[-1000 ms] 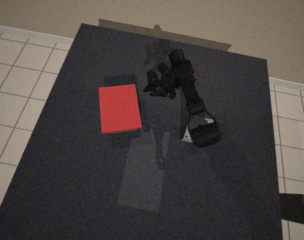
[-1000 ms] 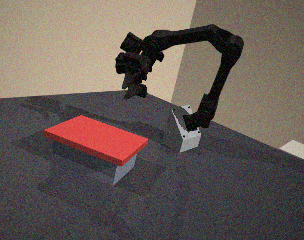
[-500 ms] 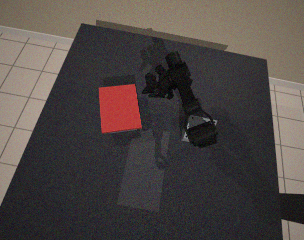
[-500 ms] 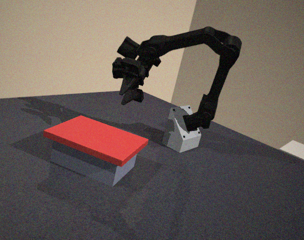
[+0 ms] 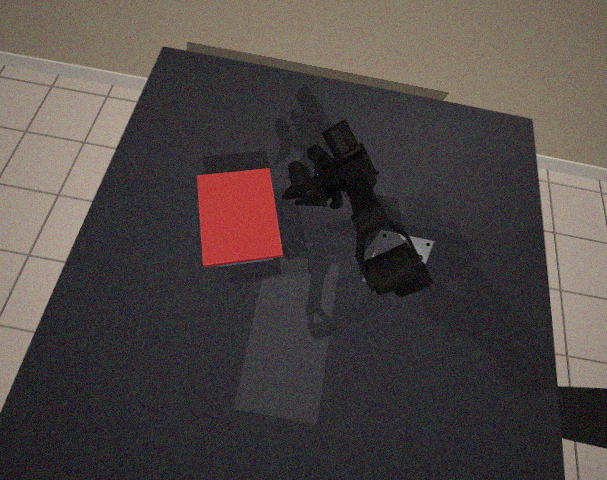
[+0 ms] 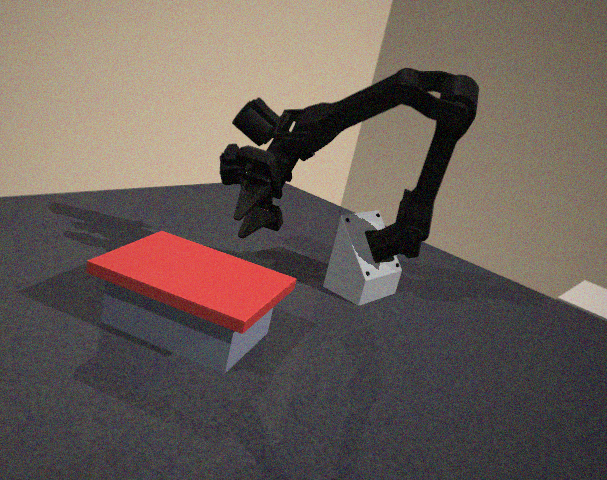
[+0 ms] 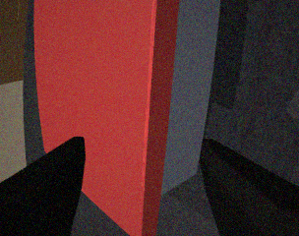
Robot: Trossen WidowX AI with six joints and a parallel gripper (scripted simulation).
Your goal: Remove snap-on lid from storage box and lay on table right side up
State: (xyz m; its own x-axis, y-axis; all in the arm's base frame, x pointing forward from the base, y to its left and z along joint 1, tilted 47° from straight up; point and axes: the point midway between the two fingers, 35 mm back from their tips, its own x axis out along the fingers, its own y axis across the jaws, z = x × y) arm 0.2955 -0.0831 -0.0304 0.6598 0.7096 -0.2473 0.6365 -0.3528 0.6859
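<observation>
Now: gripper tip 120 mm short of the red lid, 50 mm to the right of it and 40 mm above it. Round my gripper tip: box: 120 mm ahead, 50 mm to the left, 80 mm below.
</observation>
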